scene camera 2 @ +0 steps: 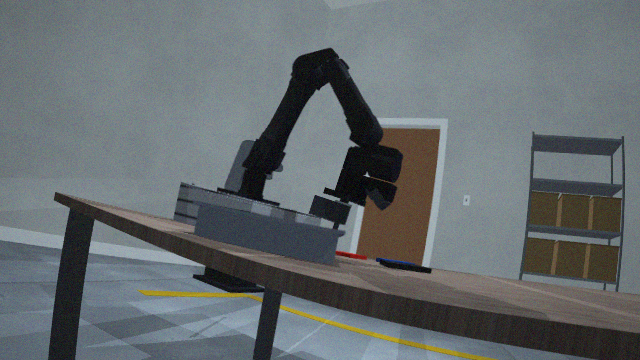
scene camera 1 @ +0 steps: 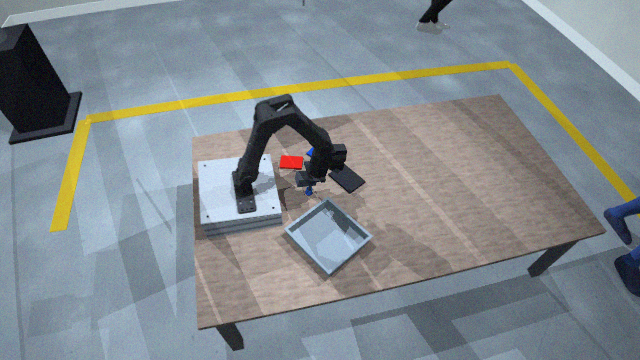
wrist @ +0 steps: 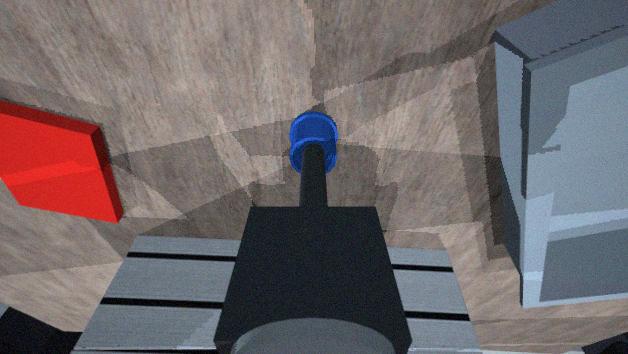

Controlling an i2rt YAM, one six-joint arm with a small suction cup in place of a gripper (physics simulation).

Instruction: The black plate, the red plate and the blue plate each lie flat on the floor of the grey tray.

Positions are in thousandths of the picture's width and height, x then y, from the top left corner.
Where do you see my suction cup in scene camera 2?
526, 588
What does the red plate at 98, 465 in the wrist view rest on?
The table.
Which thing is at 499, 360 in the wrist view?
My suction cup.
